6 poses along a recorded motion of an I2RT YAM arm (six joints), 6.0 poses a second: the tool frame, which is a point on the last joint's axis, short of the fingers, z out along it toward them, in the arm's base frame.
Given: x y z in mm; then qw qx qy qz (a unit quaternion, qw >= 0).
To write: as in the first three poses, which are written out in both.
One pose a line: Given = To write
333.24 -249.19 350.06 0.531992 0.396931 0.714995 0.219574 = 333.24 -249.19 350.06 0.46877 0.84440 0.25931 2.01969
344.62 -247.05 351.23 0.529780 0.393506 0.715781 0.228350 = 344.62 -247.05 351.23 0.46397 0.84395 0.26924 2.02491
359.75 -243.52 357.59 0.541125 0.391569 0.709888 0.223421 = 359.75 -243.52 357.59 0.46563 0.84416 0.26568 1.99804
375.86 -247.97 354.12 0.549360 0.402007 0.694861 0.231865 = 375.86 -247.97 354.12 0.48111 0.83159 0.27749 1.97840
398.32 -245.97 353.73 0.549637 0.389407 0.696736 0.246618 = 398.32 -245.97 353.73 0.46613 0.83401 0.29521 1.97773
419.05 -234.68 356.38 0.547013 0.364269 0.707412 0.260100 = 419.05 -234.68 356.38 0.43514 0.84505 0.31071 1.98401
